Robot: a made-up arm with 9 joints. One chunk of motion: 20 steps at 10 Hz.
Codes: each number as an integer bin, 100 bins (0 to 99) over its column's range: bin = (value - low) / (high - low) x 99, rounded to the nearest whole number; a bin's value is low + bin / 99 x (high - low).
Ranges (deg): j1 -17..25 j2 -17..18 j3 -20..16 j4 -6..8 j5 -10..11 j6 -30..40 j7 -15..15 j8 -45..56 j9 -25..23
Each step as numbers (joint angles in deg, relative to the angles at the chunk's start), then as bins.
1 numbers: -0.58 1.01 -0.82 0.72 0.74 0.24 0.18 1.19 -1.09
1 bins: 39 51 53 48 51 43 50 45 49
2 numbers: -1.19 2.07 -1.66 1.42 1.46 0.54 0.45 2.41 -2.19
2 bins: 37 54 50 52 54 43 51 46 47
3 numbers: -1.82 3.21 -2.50 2.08 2.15 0.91 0.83 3.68 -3.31
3 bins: 36 57 48 57 57 44 52 48 45
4 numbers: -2.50 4.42 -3.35 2.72 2.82 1.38 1.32 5.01 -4.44
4 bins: 34 61 46 62 60 44 54 49 42
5 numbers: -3.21 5.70 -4.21 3.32 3.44 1.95 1.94 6.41 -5.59
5 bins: 33 64 43 66 63 45 56 50 40
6 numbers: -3.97 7.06 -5.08 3.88 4.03 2.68 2.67 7.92 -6.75
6 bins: 31 68 41 70 66 46 58 52 38
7 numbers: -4.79 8.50 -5.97 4.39 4.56 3.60 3.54 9.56 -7.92
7 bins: 29 72 39 73 69 48 61 53 35
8 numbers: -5.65 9.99 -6.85 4.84 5.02 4.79 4.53 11.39 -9.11
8 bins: 27 76 36 77 71 49 64 55 33
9 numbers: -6.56 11.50 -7.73 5.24 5.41 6.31 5.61 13.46 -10.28
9 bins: 25 81 34 79 73 51 68 57 30
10 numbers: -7.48 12.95 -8.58 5.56 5.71 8.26 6.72 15.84 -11.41
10 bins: 22 85 31 82 74 54 72 60 28
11 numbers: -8.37 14.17 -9.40 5.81 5.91 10.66 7.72 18.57 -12.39
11 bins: 20 88 29 84 75 58 75 62 26
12 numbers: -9.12 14.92 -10.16 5.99 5.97 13.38 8.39 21.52 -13.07
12 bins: 19 90 27 85 75 61 77 65 25
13 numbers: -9.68 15.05 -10.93 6.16 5.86 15.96 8.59 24.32 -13.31
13 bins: 17 91 25 86 75 65 78 68 24
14 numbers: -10.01 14.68 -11.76 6.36 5.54 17.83 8.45 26.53 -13.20
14 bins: 16 90 23 87 73 68 77 70 24
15 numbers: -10.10 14.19 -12.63 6.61 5.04 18.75 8.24 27.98 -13.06
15 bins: 16 88 20 89 71 69 77 72 25
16 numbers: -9.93 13.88 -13.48 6.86 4.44 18.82 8.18 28.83 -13.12
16 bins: 17 87 18 91 68 69 76 72 25
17 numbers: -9.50 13.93 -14.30 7.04 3.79 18.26 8.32 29.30 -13.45
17 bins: 18 87 16 92 65 68 77 73 24
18 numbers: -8.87 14.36 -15.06 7.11 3.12 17.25 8.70 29.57 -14.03
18 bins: 19 89 14 93 62 67 78 73 23
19 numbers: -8.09 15.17 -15.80 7.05 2.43 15.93 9.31 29.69 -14.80
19 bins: 21 91 12 92 59 65 80 73 21
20 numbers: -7.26 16.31 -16.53 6.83 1.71 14.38 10.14 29.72 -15.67
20 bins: 23 94 10 91 55 63 83 73 19
